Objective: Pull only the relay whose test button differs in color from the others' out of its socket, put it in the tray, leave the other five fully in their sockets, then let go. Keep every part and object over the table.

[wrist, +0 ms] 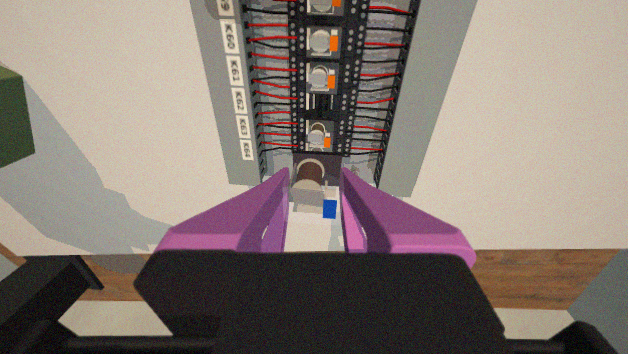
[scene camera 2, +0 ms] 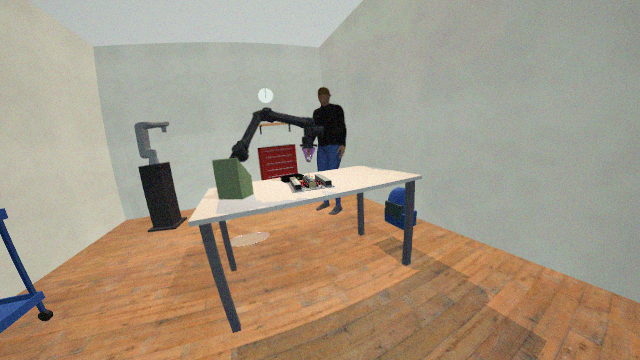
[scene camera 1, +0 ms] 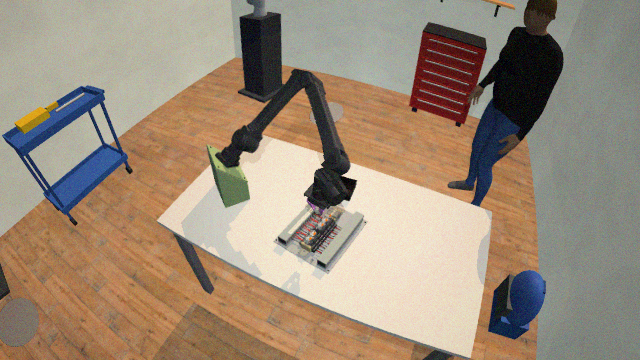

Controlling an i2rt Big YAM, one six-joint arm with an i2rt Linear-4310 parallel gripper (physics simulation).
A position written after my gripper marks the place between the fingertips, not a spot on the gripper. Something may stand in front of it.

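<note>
There's a relay (wrist: 321, 77) that I can see, then another relay (wrist: 319, 133), and yet another relay (wrist: 322, 41), and my gripper (wrist: 314, 177) is in there with them.
</note>
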